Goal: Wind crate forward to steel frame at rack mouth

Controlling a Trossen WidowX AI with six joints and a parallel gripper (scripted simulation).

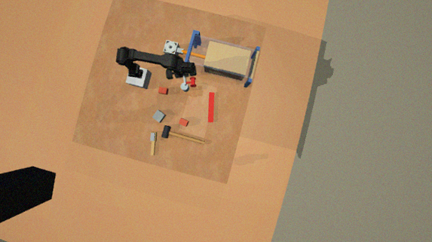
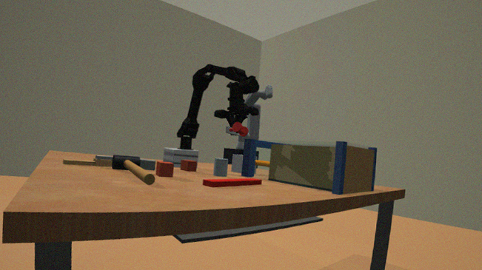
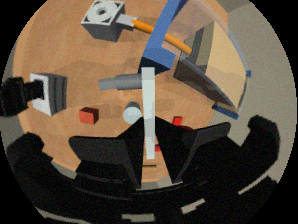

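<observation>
My gripper tip is 5 cm short of the red knob, 3 cm to the left of it and 1 cm below it. Also, from my gripper tip: winch handle 1 cm to the right, 1 cm ahead, 1 cm above; then red bar 21 cm ahead, 17 cm below, 15 cm to the right; then clear-panelled cubby 23 cm ahead, 20 cm to the left, 6 cm below.
</observation>
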